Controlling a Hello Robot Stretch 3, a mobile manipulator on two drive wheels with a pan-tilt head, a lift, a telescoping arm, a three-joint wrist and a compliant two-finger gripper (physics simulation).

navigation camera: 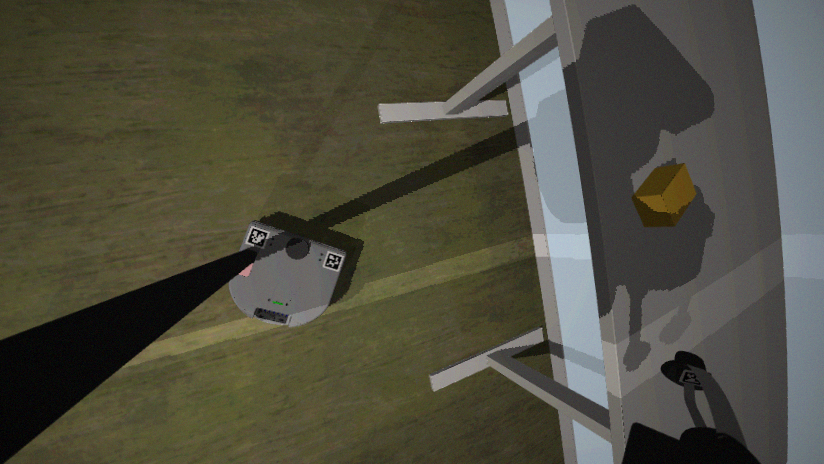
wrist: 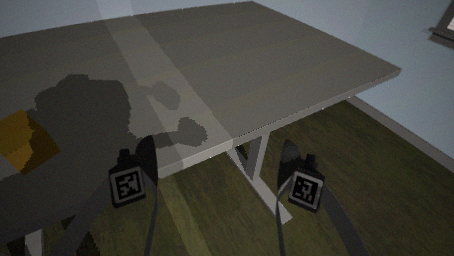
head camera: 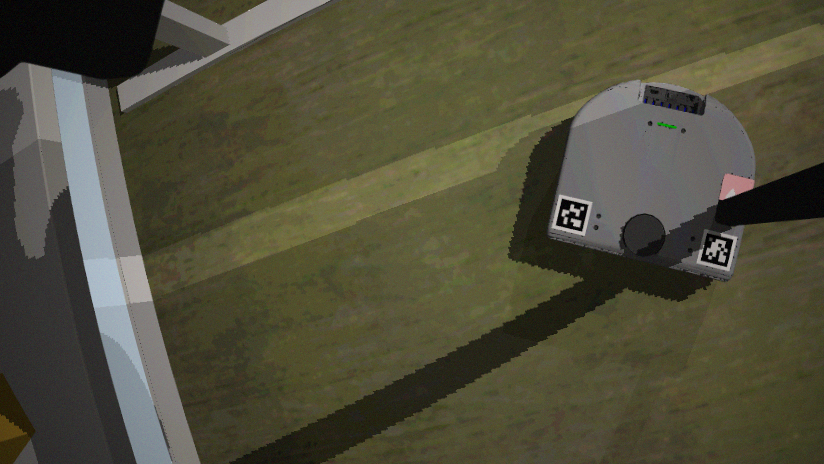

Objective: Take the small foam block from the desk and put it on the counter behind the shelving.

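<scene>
The foam block, a yellow-orange block, lies on the grey desk, partly in shadow. Part of it is cut off in the head and wrist views. My gripper is open, with nothing between its fingers. In the navigation view it shows over the desk, below the block in the picture and apart from it. In the wrist view the block is left of both fingers, and the desk's front edge runs behind the fingertips. The counter and the shelving do not show.
My robot base stands on the green-brown floor in front of the desk. Desk legs with feet stick out from under it. A blue wall stands behind the desk.
</scene>
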